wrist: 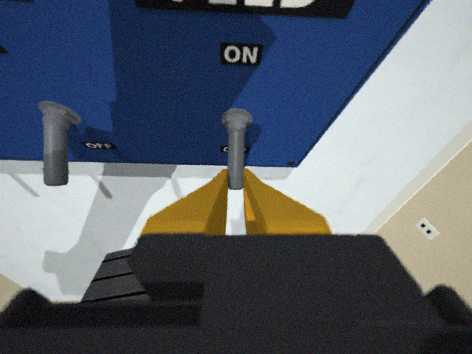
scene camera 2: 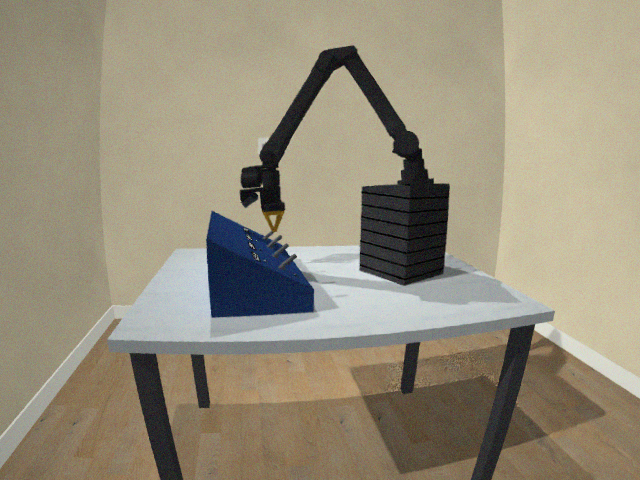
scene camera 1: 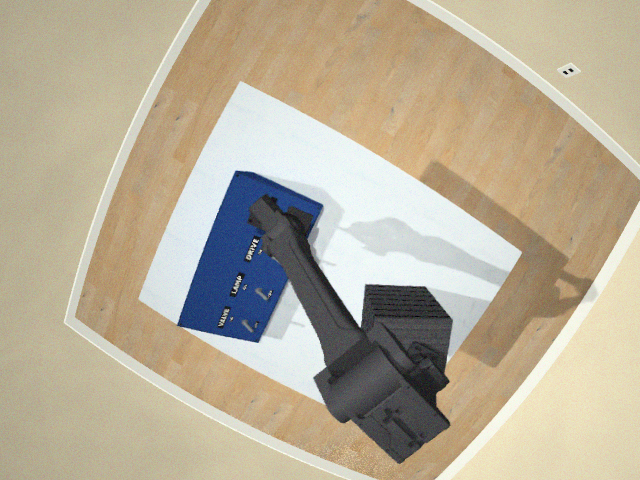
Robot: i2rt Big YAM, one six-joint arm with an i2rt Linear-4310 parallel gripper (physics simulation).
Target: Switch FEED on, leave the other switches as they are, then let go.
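Where they show: gripper, fingertip midpoint: [wrist: 235,176] [scene camera 2: 274,231]; arm's base at its link origin: [scene camera 2: 415,184].
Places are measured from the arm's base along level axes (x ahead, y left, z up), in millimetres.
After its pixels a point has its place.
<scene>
The blue switch panel [scene camera 1: 214,258] @(y 54, x 599, z -124 mm) [scene camera 2: 242,289] @(y 299, x 536, z -226 mm) [wrist: 175,85] @(y -100, x 489, z -187 mm) has a row of grey levers. The FEED lever [wrist: 236,150] @(y -139, x 456, z -178 mm) points to its OFF side, away from the ON label [wrist: 241,54] @(y -135, x 508, z -178 mm). My gripper [scene camera 2: 274,228] @(y -140, x 437, z -175 mm) [wrist: 235,176] @(y -140, x 437, z -175 mm) is shut on the end of the FEED lever, one yellow finger on each side. In scene camera 1 the wrist hides the fingers and this lever. The DRIVE lever [wrist: 56,150] @(y -23, x 443, z -178 mm) also points to its OFF side. The LAMP lever [scene camera 1: 262,294] @(y 97, x 433, z -177 mm) [scene camera 2: 280,250] @(y 105, x 433, z -181 mm) and VALVE lever [scene camera 1: 248,326] @(y 216, x 423, z -177 mm) [scene camera 2: 287,261] @(y 225, x 424, z -181 mm) lean the same way.
The panel stands on a white table [scene camera 1: 232,118] @(y -312, x 801, z -295 mm) [scene camera 2: 170,330] @(y 379, x 703, z -295 mm). The arm's black ribbed pedestal [scene camera 1: 408,304] @(y -109, x 66, z -119 mm) [scene camera 2: 403,232] @(y 107, x 77, z -135 mm) stands on the table beyond the panel's lever side. The DRIVE lever is the gripper's nearest neighbour, on the left in the wrist view.
</scene>
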